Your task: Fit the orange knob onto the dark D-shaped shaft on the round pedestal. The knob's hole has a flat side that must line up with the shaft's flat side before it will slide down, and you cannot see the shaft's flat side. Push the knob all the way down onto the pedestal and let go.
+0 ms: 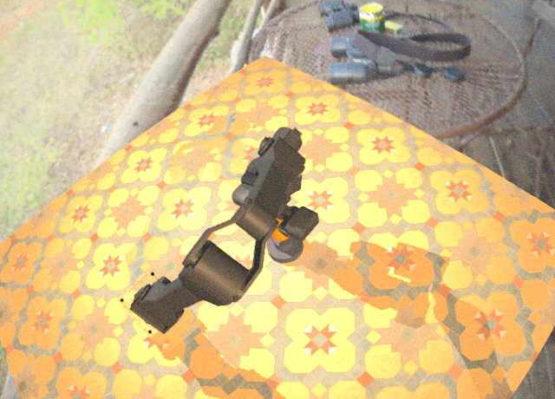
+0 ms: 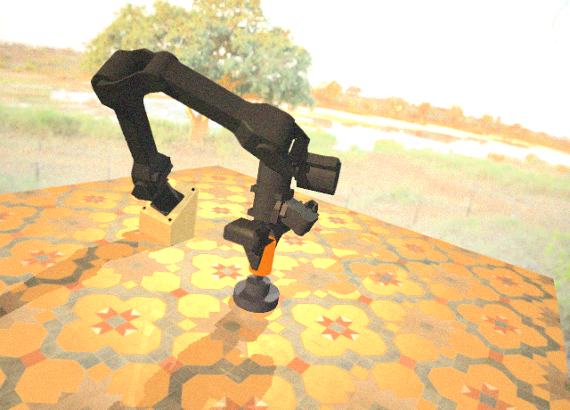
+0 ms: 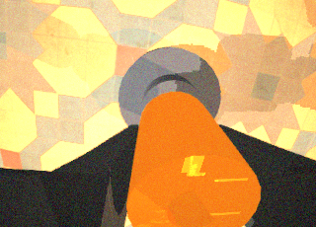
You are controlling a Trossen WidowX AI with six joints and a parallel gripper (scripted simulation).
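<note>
Right now my gripper tip is 20 mm below the orange knob. The rest, counted from my gripper tip: round pedestal (40 mm below).
</note>
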